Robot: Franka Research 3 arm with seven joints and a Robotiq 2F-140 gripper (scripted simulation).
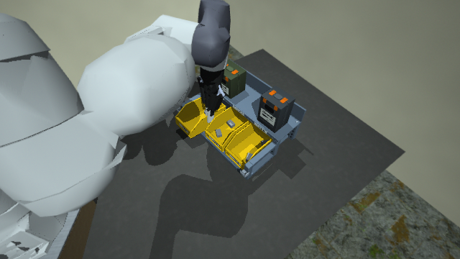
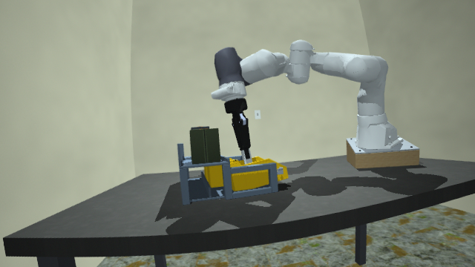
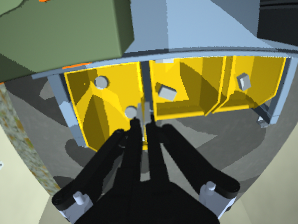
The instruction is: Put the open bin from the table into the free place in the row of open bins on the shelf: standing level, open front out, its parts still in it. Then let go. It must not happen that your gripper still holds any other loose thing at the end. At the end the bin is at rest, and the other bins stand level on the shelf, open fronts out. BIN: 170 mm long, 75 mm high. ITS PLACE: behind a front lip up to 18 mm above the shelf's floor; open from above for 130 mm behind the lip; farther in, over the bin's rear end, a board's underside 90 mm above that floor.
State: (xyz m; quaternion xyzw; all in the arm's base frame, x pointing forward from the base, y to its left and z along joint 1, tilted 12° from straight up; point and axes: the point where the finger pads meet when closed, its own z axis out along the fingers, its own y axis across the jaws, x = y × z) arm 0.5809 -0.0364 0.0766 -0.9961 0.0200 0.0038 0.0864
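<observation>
Right now the green box is 15 cm ahead of my hand, 4 cm to the left of it and 6 cm above it. Round my hand: dark grey box 13 cm ahead, 19 cm to the right, 7 cm above.
</observation>
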